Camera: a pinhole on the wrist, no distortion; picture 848 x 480 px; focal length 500.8 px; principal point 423.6 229.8 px. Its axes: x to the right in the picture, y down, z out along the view. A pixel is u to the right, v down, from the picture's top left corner.
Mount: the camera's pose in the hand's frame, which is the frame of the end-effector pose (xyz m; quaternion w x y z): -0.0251 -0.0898 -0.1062 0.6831 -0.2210 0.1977 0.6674
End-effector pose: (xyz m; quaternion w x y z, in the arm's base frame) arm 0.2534 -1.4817 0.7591 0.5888 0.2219 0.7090 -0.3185
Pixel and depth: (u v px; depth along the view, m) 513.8 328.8 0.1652
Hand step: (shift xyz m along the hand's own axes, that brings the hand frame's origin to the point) -0.0609 0.0286 0.0119
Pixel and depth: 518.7 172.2 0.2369
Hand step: -0.0024 0.0810 0.0647
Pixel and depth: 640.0 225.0 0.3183
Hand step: -0.0257 0.2037 0.0785
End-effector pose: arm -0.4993 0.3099 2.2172 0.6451 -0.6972 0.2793 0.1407
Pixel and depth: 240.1 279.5 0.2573
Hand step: -0.0599 -0.0216 0.1582
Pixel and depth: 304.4 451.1 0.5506
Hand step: -0.2860 0.1165 0.4124
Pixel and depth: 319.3 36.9 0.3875
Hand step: 0.1119 0.0612 0.2644
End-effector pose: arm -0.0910 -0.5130 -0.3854 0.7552 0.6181 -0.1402 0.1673
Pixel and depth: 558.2 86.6 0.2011
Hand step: 0.0290 0.0679 0.0312
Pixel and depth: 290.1 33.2 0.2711
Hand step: 0.0723 0.0028 0.1621
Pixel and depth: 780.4 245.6 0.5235
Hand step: -0.0431 0.5141 0.1138
